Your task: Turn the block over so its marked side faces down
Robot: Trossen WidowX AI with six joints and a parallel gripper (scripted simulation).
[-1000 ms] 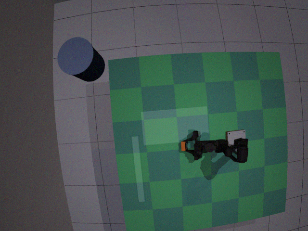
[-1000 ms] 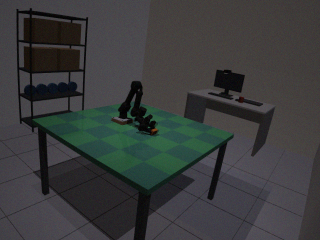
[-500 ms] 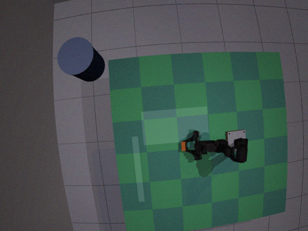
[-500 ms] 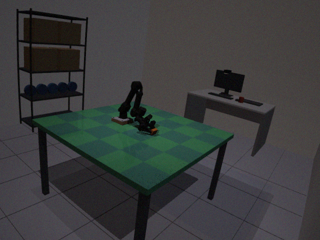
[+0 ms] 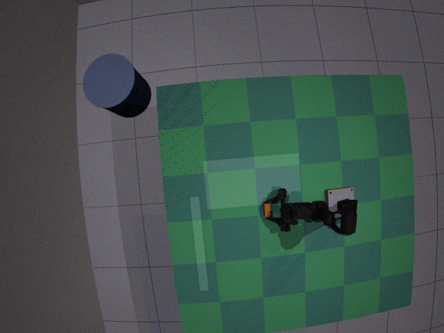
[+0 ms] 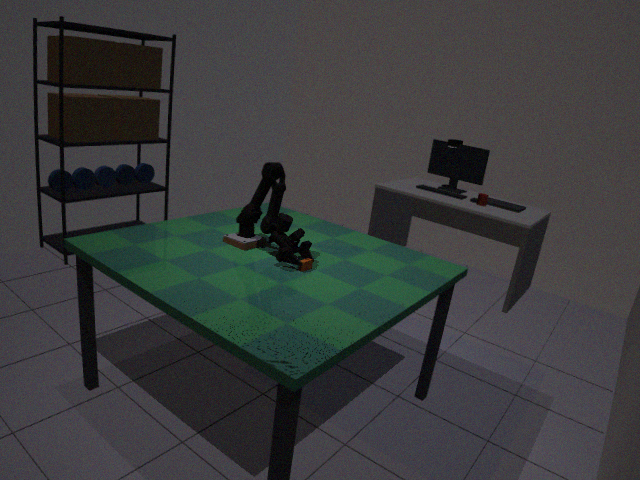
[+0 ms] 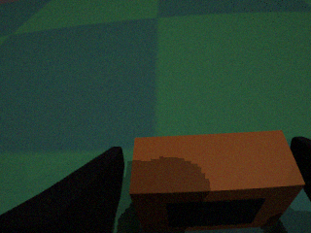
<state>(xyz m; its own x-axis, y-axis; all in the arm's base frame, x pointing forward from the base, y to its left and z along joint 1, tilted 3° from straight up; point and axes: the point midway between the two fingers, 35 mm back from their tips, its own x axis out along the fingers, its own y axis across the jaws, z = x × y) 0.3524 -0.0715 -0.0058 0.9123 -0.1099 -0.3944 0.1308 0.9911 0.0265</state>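
The block is 1 cm behind my gripper tip.
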